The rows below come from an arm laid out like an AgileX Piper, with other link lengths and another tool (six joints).
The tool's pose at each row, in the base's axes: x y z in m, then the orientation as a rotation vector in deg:
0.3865 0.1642 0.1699 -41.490 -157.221 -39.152
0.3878 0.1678 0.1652 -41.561 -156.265 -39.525
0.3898 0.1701 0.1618 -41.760 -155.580 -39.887
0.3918 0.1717 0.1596 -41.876 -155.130 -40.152
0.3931 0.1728 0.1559 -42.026 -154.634 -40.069
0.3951 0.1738 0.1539 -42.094 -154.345 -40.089
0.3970 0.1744 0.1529 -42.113 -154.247 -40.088
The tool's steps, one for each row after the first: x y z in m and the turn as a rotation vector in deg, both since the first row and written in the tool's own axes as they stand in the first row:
-0.0012 0.0017 0.0057 -0.214 0.813 0.350
-0.0030 0.0032 0.0096 -0.455 1.334 0.675
-0.0048 0.0046 0.0121 -0.632 1.680 0.877
-0.0066 0.0047 0.0157 -0.569 2.068 1.162
-0.0086 0.0057 0.0178 -0.578 2.298 1.307
-0.0103 0.0068 0.0188 -0.575 2.378 1.356

